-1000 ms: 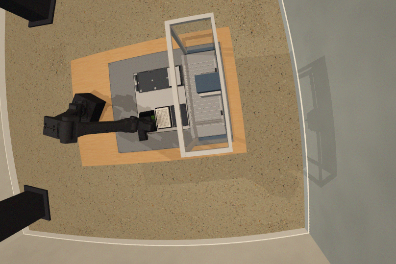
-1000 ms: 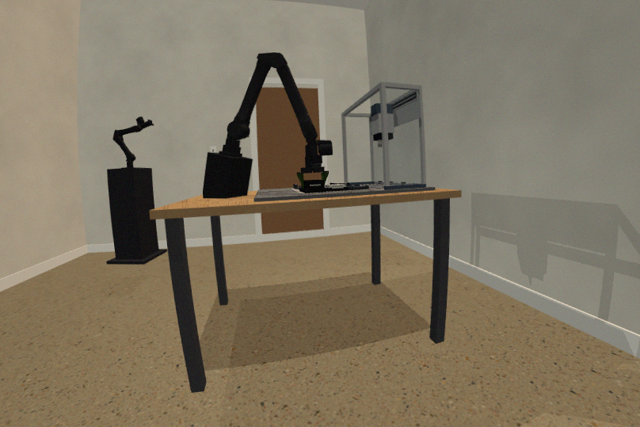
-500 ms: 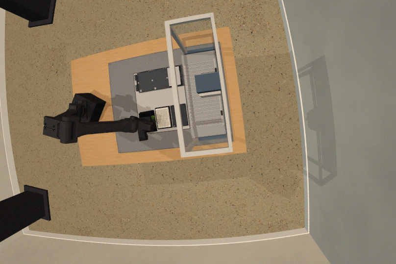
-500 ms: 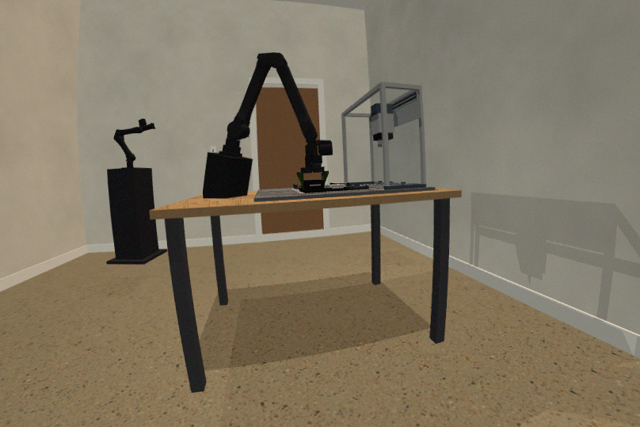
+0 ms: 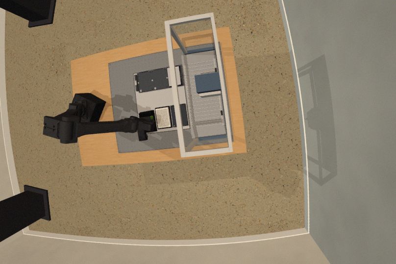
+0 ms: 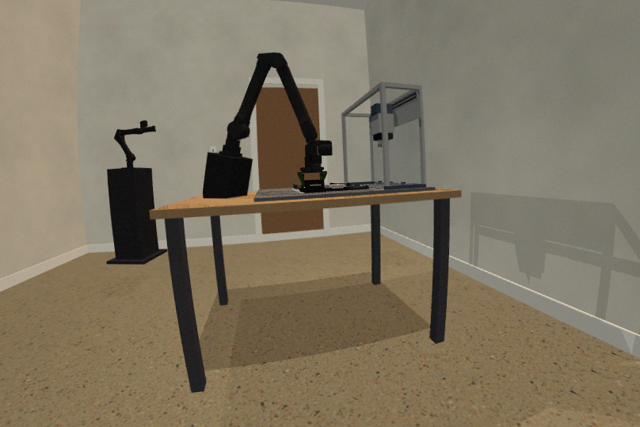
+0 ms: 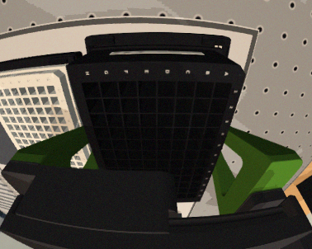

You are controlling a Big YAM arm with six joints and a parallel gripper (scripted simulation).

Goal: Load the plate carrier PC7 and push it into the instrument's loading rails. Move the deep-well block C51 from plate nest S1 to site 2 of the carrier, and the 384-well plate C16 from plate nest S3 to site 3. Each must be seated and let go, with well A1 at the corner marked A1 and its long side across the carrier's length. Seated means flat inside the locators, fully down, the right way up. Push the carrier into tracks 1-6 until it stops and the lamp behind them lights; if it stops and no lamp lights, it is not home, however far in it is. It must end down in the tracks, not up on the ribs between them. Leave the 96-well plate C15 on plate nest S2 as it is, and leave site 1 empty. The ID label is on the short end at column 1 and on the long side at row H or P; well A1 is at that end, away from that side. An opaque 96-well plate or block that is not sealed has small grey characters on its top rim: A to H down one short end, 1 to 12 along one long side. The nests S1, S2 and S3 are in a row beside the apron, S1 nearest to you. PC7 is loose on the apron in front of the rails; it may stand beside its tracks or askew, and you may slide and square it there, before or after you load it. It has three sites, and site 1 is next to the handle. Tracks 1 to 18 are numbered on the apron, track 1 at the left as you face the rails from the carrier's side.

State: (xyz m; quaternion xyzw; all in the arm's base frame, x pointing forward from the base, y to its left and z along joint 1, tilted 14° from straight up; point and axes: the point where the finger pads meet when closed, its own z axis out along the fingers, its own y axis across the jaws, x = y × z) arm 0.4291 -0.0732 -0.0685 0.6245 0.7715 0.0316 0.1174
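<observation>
Now: the black nest 20 mm below my hand. Also, from my hand: dark carrier PC7 (280 mm to the left, 60 mm ahead, 10 mm below); nest S3 (210 mm ahead, 50 mm to the left, 20 mm below); white 96-well plate C15 (100 mm ahead, 30 mm to the left).
</observation>
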